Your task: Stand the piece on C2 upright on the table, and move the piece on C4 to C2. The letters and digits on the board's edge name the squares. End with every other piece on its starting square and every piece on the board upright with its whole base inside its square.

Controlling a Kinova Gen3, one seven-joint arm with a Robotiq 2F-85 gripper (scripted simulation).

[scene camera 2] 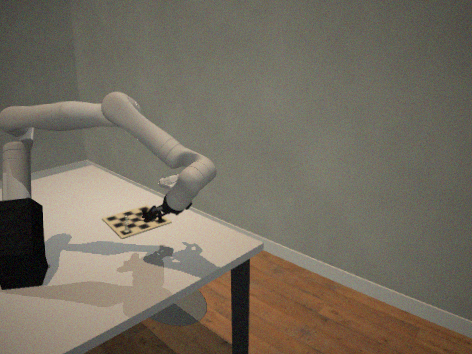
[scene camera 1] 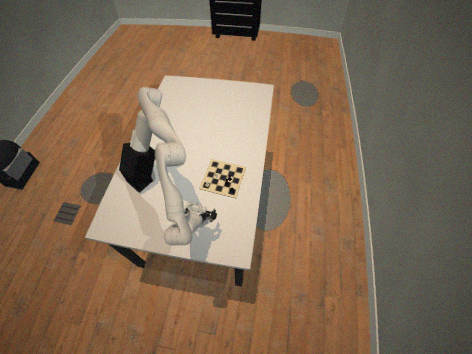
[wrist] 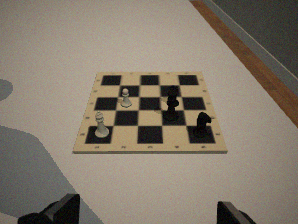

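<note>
Chessboard (scene camera 1: 217,185) visible to me. Scene camera 2 shows the chessboard (scene camera 2: 136,225) too, and so does the wrist view: chessboard (wrist: 139,129).
</note>
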